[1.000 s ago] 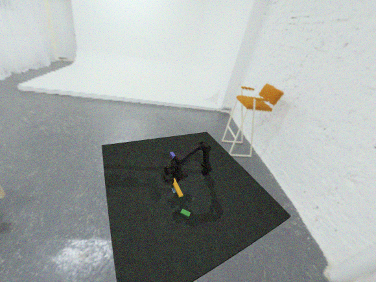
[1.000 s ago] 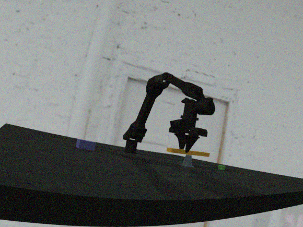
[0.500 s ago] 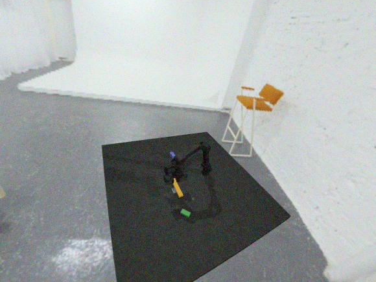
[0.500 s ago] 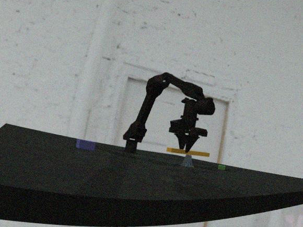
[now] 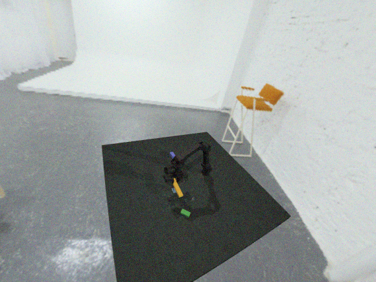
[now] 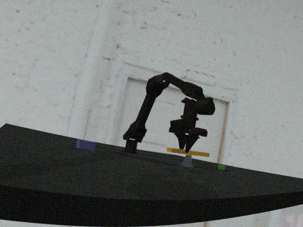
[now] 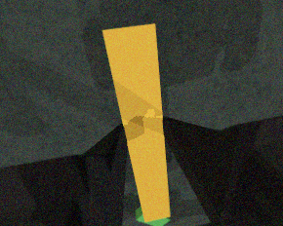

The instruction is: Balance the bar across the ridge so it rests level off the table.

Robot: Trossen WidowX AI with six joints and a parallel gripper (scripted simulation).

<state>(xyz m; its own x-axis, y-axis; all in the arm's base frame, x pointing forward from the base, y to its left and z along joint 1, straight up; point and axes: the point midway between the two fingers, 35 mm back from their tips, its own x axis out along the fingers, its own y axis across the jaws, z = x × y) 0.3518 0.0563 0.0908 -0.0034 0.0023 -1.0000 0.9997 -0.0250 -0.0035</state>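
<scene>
The yellow bar lies 30 mm to the left of my gripper tip. From my gripper tip the other things lie so: purple block: 140 mm behind, 360 mm to the right, 40 mm below; then green block: 10 mm ahead, 240 mm to the left, 50 mm below.
</scene>
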